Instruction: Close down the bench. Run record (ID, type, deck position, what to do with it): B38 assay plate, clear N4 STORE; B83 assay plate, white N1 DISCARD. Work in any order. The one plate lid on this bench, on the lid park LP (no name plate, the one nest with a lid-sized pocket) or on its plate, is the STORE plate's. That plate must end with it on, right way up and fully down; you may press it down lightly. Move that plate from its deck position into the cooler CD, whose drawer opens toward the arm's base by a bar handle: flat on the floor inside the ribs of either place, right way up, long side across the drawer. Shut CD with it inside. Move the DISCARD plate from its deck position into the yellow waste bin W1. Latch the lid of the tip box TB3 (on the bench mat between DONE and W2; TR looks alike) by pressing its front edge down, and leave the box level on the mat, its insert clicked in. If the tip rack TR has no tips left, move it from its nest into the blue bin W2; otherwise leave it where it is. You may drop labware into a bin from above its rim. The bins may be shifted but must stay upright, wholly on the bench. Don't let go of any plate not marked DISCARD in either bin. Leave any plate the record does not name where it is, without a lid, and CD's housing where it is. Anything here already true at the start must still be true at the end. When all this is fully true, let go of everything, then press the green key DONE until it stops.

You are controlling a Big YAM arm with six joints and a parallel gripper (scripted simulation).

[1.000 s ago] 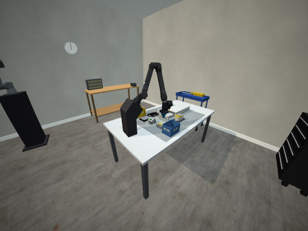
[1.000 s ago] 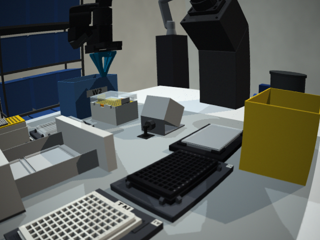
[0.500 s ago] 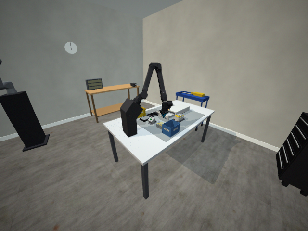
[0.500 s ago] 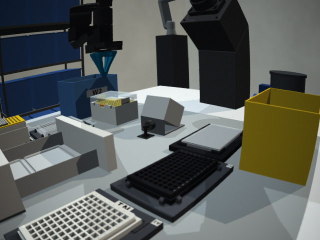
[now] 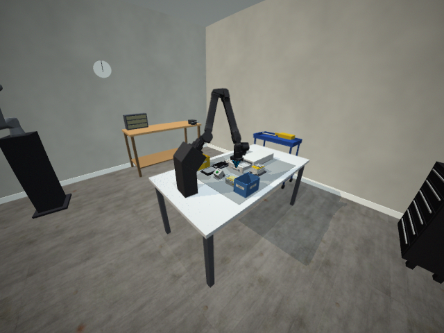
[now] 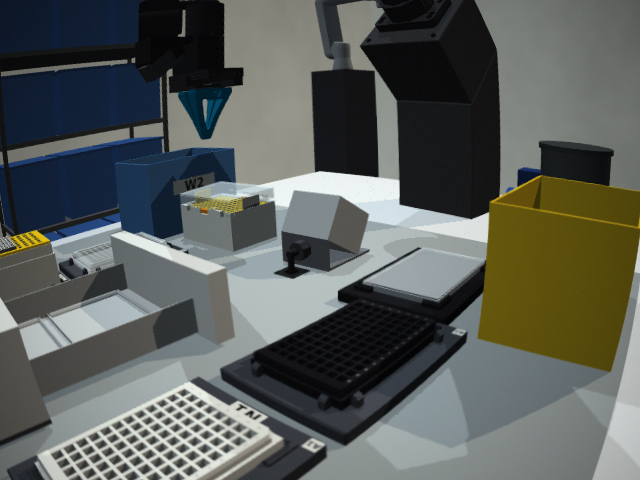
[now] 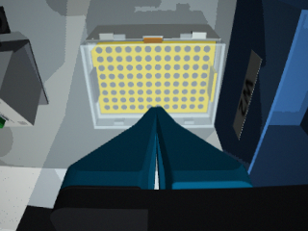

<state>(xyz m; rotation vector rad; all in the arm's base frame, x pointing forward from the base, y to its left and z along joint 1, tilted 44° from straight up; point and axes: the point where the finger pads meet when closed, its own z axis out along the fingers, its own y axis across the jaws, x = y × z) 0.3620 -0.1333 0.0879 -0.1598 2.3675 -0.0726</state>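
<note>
The tip box lid lies 3 cm behind my hand and 10 cm below it. Also, from my hand: blue bin W2: 2 cm behind, 15 cm to the right, 12 cm below; tip box TB3: 3 cm behind, 12 cm below; clear plate: 15 cm ahead, 1 cm to the right, 14 cm below.
</note>
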